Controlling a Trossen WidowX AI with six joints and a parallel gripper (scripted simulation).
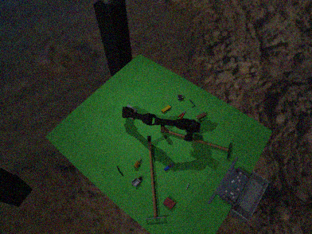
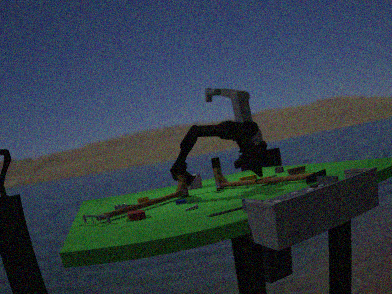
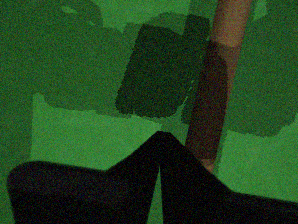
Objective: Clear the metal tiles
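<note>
Right now my gripper tip is 3 cm below the long wooden scraper, 3 cm short of it and 2 cm to the left of it. Also, from my gripper tip: yellow piece 32 cm behind, 12 cm to the left, 2 cm below; then brown block 22 cm to the left, 2 cm below, 2 cm behind; then blue piece 33 cm to the right, 4 cm behind, 3 cm below.
</note>
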